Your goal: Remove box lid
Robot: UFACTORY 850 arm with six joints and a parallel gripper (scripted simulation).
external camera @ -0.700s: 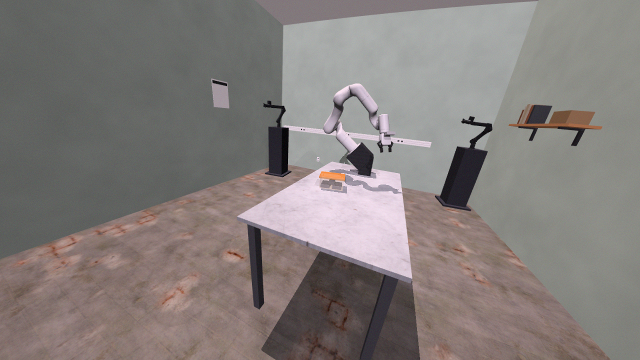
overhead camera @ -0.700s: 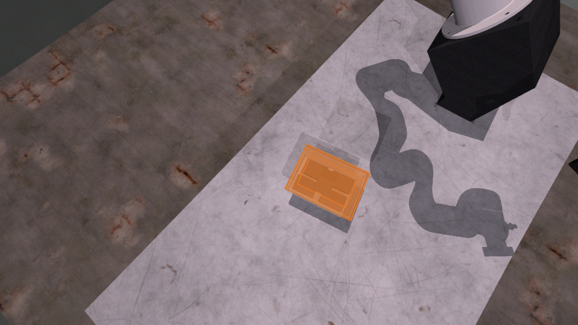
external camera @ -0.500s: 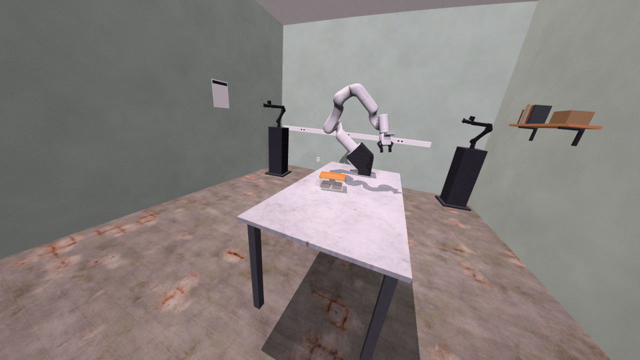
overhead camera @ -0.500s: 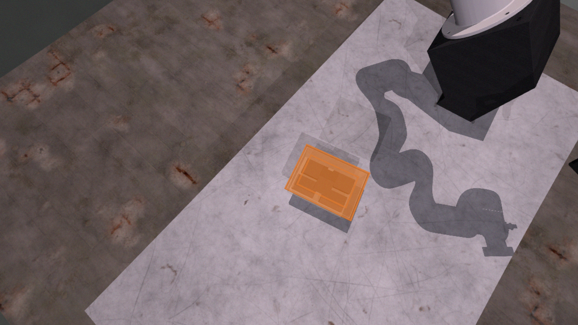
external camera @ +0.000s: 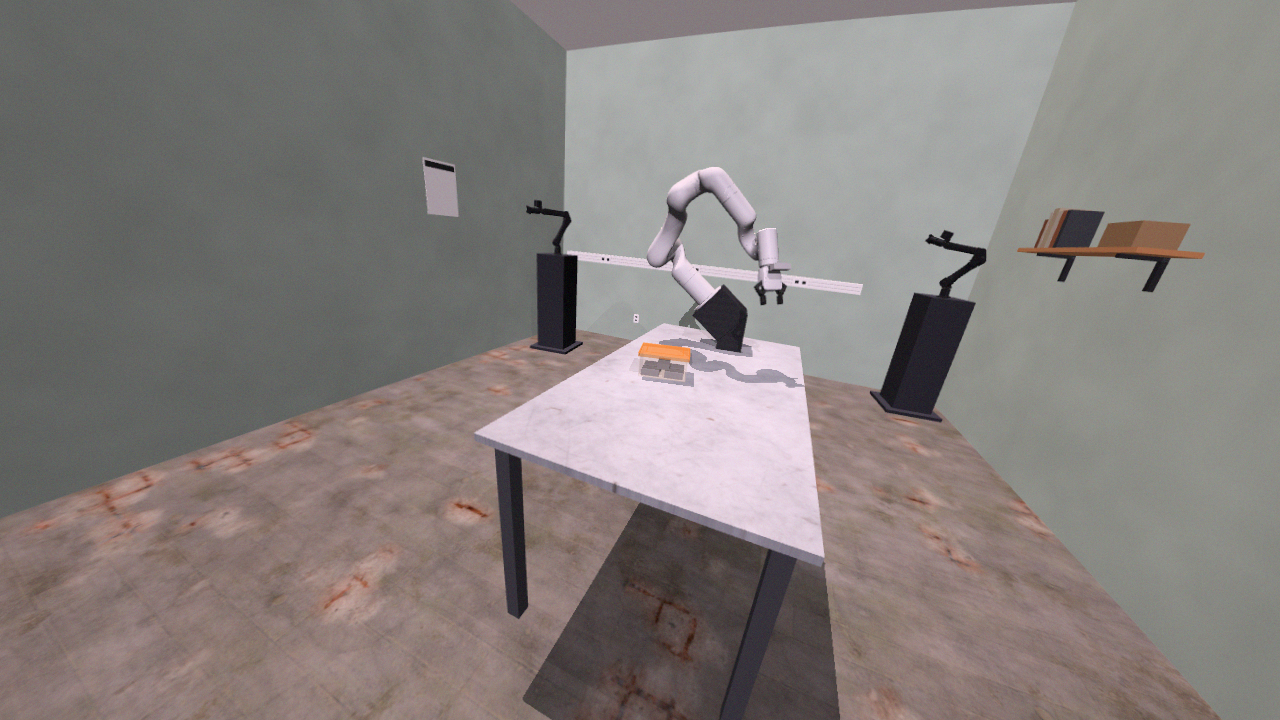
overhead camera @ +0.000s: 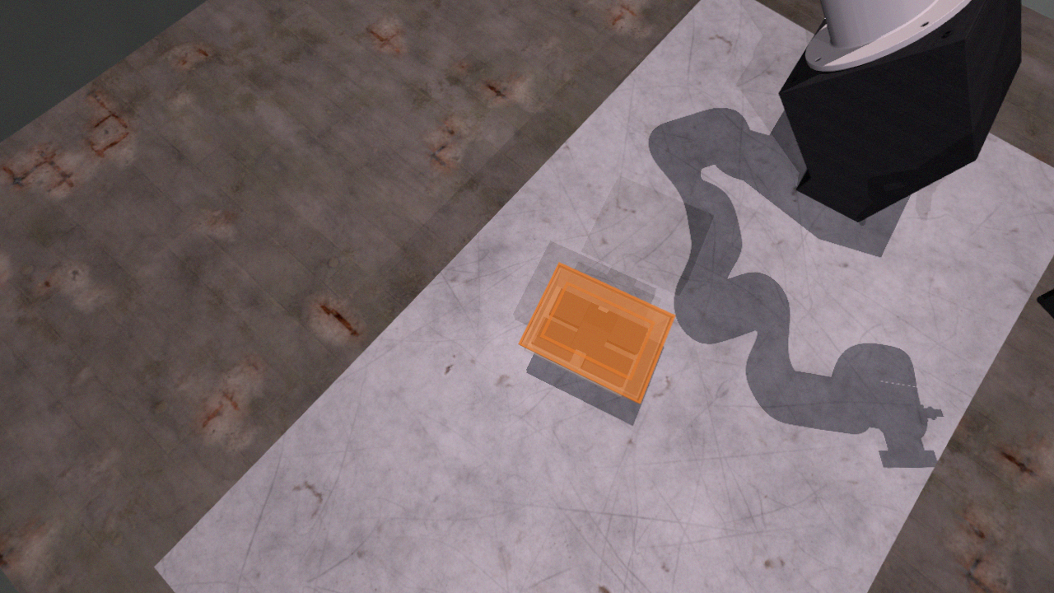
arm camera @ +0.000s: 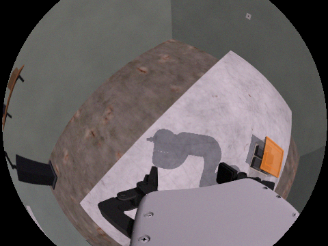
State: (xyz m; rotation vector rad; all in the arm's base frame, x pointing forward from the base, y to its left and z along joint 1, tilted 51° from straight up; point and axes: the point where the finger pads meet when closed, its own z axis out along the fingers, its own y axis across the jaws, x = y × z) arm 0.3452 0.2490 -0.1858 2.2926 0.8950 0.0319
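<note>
Right now the orange lid is 400 mm to the right of my hand, 260 mm ahead of it and 220 mm below it. Round my hand: box: 400 mm to the right, 270 mm below, 260 mm ahead.
</note>
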